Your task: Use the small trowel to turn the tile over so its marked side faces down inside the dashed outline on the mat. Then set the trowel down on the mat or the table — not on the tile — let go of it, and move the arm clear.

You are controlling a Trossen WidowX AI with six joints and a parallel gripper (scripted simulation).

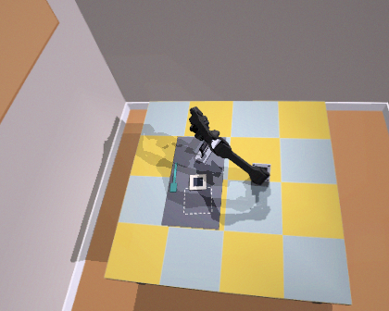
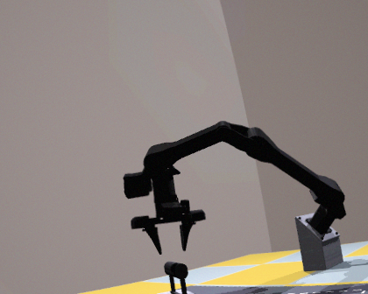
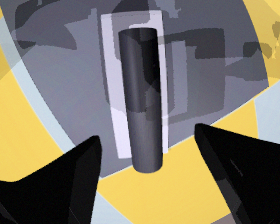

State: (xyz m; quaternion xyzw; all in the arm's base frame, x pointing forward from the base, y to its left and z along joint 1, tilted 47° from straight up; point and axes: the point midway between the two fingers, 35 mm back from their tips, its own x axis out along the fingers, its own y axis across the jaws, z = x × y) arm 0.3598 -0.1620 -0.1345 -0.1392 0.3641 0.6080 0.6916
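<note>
The tile lies 20 mm ahead of my gripper tip, 260 mm to the left of it and 110 mm below it. From my gripper tip the other things lie so: teal trowel: 180 mm ahead, 260 mm to the left, 110 mm below.
</note>
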